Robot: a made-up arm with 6 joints. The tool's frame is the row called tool. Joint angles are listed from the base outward. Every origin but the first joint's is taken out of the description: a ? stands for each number. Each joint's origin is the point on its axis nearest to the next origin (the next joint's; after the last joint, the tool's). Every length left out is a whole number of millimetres.
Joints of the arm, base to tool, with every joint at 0 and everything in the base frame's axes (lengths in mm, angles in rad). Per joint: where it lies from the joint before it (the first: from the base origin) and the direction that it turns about. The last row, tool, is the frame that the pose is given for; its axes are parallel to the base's.
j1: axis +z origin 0 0 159
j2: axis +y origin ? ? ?
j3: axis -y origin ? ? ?
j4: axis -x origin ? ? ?
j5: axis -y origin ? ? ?
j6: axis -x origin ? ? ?
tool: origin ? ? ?
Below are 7 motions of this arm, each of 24 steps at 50 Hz.
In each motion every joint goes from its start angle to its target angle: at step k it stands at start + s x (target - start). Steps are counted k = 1, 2, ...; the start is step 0. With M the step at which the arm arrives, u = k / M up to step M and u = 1 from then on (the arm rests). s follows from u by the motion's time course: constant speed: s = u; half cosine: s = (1 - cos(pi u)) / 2; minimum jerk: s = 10 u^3 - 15 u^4 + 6 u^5.
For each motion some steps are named. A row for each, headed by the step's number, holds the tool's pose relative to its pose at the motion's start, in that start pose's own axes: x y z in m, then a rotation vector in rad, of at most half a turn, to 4 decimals.
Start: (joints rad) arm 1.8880 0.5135 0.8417 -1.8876 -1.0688 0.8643
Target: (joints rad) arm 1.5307 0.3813 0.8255 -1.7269 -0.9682 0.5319
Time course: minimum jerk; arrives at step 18
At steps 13, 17, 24:
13: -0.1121 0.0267 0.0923 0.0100 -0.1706 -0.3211
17: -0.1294 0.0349 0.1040 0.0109 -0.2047 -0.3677
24: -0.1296 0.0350 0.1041 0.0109 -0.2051 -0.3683

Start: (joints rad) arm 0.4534 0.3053 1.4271 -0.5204 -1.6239 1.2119
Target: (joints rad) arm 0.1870 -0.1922 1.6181 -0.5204 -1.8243 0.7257
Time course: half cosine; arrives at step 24
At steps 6, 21, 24:
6: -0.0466 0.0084 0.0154 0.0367 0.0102 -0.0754
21: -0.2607 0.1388 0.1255 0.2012 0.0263 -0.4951
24: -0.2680 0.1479 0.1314 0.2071 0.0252 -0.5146

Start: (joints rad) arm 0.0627 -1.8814 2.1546 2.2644 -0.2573 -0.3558
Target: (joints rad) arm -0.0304 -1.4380 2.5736 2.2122 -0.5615 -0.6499
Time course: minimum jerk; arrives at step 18
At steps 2, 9, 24:
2: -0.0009 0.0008 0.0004 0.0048 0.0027 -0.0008
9: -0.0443 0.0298 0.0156 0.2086 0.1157 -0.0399
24: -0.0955 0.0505 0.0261 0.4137 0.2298 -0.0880

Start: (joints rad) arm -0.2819 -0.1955 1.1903 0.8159 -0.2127 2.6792
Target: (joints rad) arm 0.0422 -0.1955 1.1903 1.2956 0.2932 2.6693
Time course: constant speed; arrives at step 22
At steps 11, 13, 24:
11: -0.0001 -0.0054 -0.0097 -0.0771 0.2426 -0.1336
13: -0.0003 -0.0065 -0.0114 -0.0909 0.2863 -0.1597
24: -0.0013 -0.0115 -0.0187 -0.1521 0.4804 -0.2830

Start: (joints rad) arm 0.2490 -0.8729 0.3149 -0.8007 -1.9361 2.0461
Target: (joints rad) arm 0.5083 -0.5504 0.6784 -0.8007 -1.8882 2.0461
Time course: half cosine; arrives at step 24
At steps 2, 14, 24:
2: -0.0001 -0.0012 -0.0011 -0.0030 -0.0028 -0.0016
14: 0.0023 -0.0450 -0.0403 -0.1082 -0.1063 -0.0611
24: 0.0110 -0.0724 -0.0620 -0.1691 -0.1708 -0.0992

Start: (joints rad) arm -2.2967 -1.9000 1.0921 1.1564 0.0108 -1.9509
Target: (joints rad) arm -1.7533 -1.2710 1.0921 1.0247 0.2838 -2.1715
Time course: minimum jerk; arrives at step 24
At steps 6, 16, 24:
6: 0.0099 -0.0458 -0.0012 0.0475 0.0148 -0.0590
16: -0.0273 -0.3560 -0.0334 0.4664 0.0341 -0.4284
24: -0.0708 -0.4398 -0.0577 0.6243 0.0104 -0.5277

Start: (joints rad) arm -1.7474 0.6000 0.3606 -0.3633 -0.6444 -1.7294
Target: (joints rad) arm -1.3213 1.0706 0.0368 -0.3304 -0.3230 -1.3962
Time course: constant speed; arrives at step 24
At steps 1, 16, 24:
1: 0.0109 -0.0068 -0.0018 -0.0212 -0.0036 -0.0234
16: 0.1345 -0.1364 -0.0194 -0.3838 -0.0524 -0.3667
24: 0.1671 -0.2143 -0.0153 -0.6072 -0.0729 -0.5440

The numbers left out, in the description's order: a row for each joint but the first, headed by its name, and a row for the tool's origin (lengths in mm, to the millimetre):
j2: 0 0 0
j3: 0 0 248
j4: 267 0 0
j5: 0 -133 0
j6: 0 0 0
tool: 0 0 0

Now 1 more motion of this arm.
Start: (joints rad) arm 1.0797 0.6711 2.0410 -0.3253 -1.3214 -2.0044
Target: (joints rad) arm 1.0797 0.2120 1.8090 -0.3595 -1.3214 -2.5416
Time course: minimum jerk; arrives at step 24
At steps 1, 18, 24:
1: -0.0001 0.0000 -0.0001 0.0003 0.0001 0.0001
18: -0.1288 0.0377 -0.0713 0.4216 0.1572 0.1218
24: -0.1450 0.0392 -0.0784 0.4695 0.1794 0.1310

